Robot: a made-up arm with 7 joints.
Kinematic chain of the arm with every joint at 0, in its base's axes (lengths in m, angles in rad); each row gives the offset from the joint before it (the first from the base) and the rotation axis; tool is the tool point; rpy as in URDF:
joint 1: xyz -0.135 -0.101 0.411 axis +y
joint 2: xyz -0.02 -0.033 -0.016 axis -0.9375 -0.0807 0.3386
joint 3: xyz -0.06 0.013 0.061 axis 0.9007 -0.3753 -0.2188
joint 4: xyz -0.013 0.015 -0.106 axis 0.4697 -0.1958 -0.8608
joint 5: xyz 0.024 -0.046 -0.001 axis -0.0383 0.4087 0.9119
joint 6: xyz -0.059 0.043 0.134 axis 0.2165 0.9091 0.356
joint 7: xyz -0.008 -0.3 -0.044 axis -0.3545 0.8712 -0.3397
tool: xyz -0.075 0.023 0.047 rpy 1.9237 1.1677 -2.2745
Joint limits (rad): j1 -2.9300..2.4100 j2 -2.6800..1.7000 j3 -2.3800..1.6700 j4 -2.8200..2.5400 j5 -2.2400..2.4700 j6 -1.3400..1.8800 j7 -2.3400..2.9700
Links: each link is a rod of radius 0.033 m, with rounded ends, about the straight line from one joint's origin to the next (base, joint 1, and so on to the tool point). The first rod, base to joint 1, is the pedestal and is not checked.
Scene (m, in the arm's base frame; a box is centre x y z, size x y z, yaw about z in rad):
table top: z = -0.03
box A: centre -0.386 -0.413 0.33 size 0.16 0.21 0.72 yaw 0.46
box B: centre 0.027 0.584 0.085 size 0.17 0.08 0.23 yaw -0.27
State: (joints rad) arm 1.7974 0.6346 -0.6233 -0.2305 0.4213 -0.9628 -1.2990
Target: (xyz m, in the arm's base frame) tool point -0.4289 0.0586 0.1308
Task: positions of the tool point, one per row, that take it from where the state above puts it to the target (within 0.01 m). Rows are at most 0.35 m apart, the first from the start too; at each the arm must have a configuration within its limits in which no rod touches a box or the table.
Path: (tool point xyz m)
1: 0.0734 -0.3584 0.3993
2: -0.0437 -0.4178 0.3967
3: -0.0926 -0.4002 0.3064
4: -0.0234 -0.3228 0.2411
5: 0.0858 -0.2273 0.3012
6: 0.1075 -0.1598 0.4642
7: 0.0517 -0.0928 0.1891
8: -0.2017 0.0438 0.1001
9: -0.3855 0.1896 0.2890
10: -0.4091 0.1530 0.2271
11: -0.4232 0.1088 0.1740
12: -0.4289 0.0586 0.1308

